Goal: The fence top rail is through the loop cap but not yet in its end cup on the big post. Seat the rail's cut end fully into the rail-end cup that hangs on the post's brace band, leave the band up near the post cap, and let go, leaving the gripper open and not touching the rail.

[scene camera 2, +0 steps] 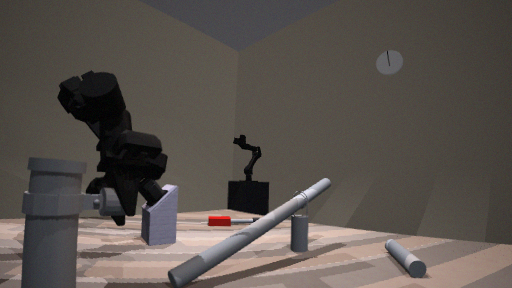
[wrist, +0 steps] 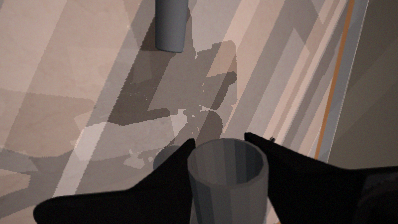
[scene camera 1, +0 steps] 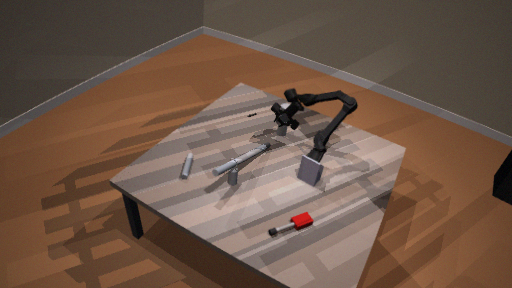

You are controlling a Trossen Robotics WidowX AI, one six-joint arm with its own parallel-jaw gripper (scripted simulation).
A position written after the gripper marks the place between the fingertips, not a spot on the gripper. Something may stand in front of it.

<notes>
In view: the gripper [scene camera 2: 125, 221].
The gripper also shows in the wrist view [wrist: 219, 140].
</notes>
